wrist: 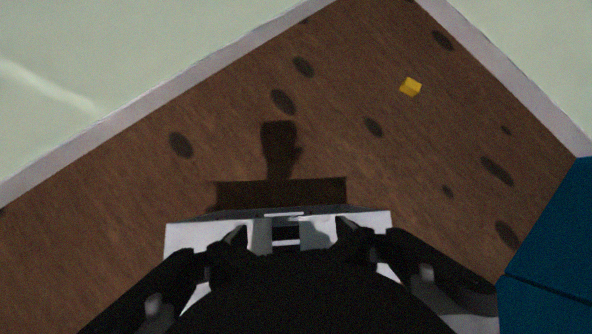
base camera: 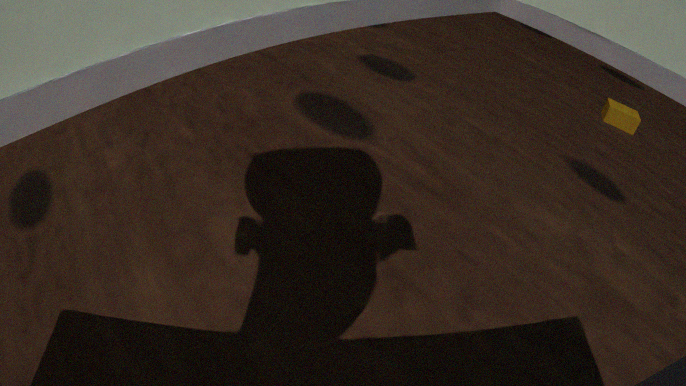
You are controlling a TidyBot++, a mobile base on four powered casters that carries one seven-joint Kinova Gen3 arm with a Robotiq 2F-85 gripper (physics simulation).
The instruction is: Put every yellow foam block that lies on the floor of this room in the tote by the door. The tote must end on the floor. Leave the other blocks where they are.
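Frame: origin at the arm's base, x ahead, y left, z up, level; metres.
Where they show: gripper, fingertip midpoint: (wrist: 292,230).
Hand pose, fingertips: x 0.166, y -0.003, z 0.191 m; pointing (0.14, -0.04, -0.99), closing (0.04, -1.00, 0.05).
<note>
After its pixels a point has its place.
A yellow foam block (base camera: 621,117) @(x 0.745, y -0.717, z -0.366 m) (wrist: 411,87) @(x 0.749, y -0.721, z -0.351 m) lies on the brown wood floor (base camera: 475,210) @(x 0.453, y -0.208, z -0.397 m) (wrist: 115,190) @(x 0.252, y 0.734, z -0.397 m), near the corner where two walls meet. It is at the upper right in both views. My gripper (wrist: 292,230) @(x 0.166, y -0.003, z 0.191 m) is open, with its two fingers apart and nothing between them. It is above the robot's own white base, well away from the block. The tote does not show in either view.
A large blue piece of furniture (wrist: 550,225) @(x -0.021, y -1.350, z -0.345 m) stands at the right in the wrist view. Pale green walls with a light baseboard (base camera: 150,52) @(x 0.819, y 0.374, z -0.321 m) (wrist: 165,85) @(x 0.709, y 0.515, z -0.317 m) bound the floor. Dark oval patches and the robot's shadow (base camera: 315,200) @(x 0.466, y 0.008, z -0.397 m) (wrist: 279,145) @(x 0.443, y 0.011, z -0.397 m) lie on the floor.
</note>
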